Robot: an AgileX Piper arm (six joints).
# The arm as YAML. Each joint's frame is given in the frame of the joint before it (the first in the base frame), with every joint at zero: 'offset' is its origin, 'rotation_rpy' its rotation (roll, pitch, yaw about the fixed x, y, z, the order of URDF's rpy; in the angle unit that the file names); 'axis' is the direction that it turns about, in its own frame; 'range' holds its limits. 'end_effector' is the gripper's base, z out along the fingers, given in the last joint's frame.
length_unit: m
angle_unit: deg
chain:
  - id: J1
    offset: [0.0, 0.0, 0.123]
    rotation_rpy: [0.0, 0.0, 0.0]
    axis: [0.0, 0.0, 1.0]
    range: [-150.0, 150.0]
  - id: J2
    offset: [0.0, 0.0, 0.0]
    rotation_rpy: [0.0, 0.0, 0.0]
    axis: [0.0, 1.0, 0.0]
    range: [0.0, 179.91]
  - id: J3
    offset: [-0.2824, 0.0, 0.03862]
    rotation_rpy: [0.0, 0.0, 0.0]
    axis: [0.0, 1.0, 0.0]
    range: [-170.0, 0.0]
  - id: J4
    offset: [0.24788, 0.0, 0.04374]
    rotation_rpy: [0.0, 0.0, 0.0]
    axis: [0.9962, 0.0, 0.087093]
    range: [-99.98, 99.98]
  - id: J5
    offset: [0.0, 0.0, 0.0]
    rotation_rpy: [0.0, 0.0, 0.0]
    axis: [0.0, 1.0, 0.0]
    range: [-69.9, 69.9]
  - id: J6
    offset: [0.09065, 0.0, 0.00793]
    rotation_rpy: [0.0, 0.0, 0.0]
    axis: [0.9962, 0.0, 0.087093]
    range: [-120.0, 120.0]
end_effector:
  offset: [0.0, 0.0, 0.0]
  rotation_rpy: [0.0, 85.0, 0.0]
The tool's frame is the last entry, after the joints.
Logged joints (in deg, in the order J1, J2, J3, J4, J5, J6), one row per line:
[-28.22, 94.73, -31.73, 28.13, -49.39, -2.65]
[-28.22, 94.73, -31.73, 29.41, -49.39, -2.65]
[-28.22, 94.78, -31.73, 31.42, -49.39, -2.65]
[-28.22, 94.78, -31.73, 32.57, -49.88, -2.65]
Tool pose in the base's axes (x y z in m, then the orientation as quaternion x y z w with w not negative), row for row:
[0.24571, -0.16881, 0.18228, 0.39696, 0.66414, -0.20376, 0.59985]
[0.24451, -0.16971, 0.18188, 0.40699, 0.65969, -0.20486, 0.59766]
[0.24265, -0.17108, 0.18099, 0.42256, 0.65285, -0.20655, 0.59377]
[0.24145, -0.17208, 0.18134, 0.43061, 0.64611, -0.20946, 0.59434]
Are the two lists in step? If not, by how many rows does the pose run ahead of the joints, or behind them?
They are in step.
